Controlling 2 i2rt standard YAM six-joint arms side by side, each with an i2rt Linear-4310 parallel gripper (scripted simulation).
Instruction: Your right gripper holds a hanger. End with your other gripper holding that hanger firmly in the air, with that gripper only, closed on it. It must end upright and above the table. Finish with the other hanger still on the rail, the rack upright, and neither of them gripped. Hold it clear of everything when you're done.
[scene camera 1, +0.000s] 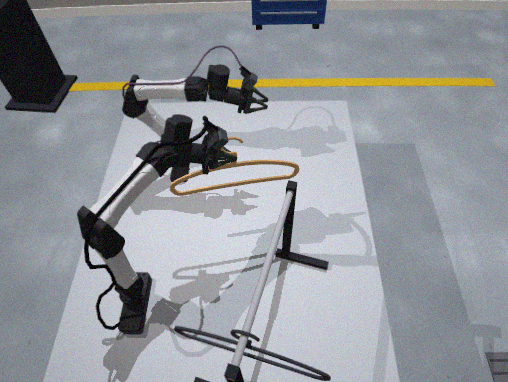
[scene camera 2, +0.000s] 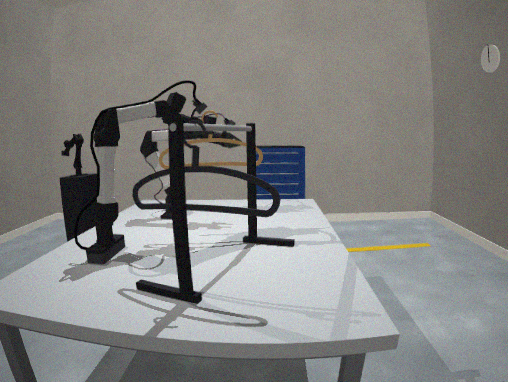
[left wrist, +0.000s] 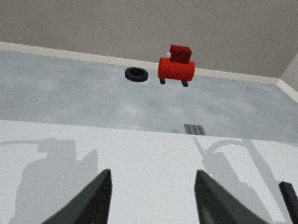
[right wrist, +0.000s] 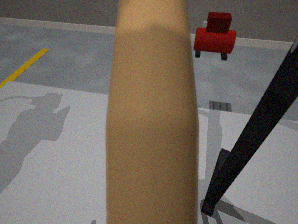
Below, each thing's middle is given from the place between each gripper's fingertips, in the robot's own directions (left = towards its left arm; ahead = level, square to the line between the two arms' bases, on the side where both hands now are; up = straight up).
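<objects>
The dark hanger (scene camera 2: 195, 167) is 500 mm to the right of my right hand, 110 mm ahead of it and 90 mm below it. As for the orange hanger (right wrist: 152, 128), my right gripper (scene camera 1: 236, 158) is 30 mm above it. Going by its middle, that orange hanger is nearer to my right gripper than to my left hand, and the dark hanger, by its middle too, is nearer to my right gripper than to my left hand.
From my left hand (scene camera 1: 267, 103), you'd find the dark hanger 810 mm to the right, 50 mm ahead and 40 mm below. The orange hanger is 310 mm to the right of that same left hand, 60 mm behind it and 30 mm above it.
</objects>
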